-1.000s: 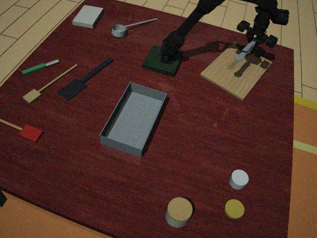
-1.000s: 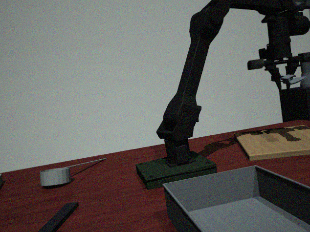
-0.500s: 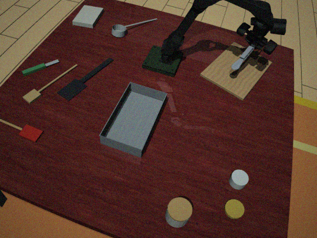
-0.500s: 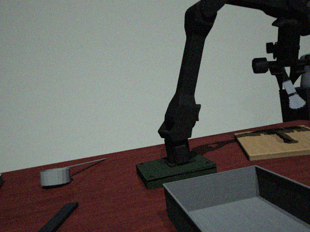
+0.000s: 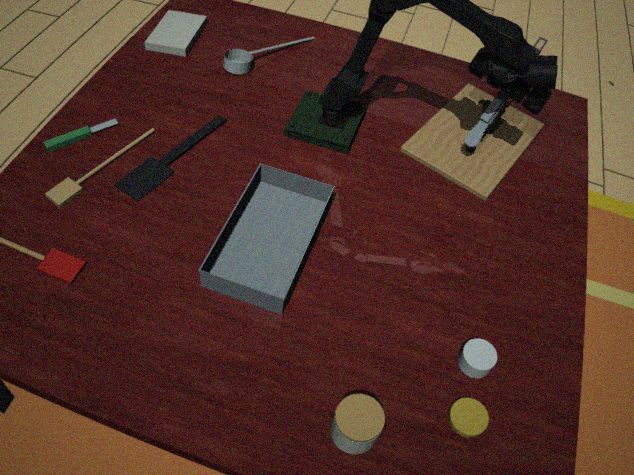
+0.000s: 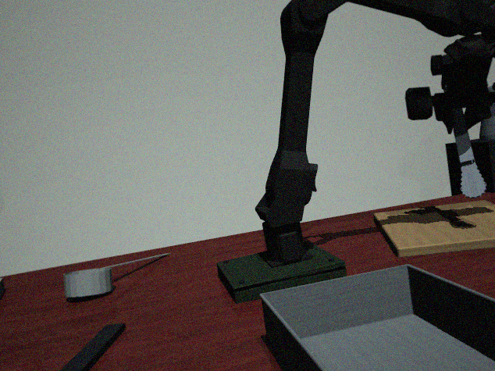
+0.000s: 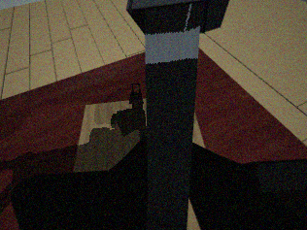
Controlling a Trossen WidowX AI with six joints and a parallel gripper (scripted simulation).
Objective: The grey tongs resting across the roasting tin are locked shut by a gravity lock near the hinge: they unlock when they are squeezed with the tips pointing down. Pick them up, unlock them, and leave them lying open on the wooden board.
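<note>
Now: the wooden board 17 cm below my gripper tip and 4 cm to the right of it. Round my gripper tip: grey block (92 cm to the right, 16 cm below, 5 cm behind); black spatula (68 cm to the right, 40 cm ahead, 17 cm below); roasting tin (53 cm ahead, 38 cm to the right, 15 cm below).
</note>
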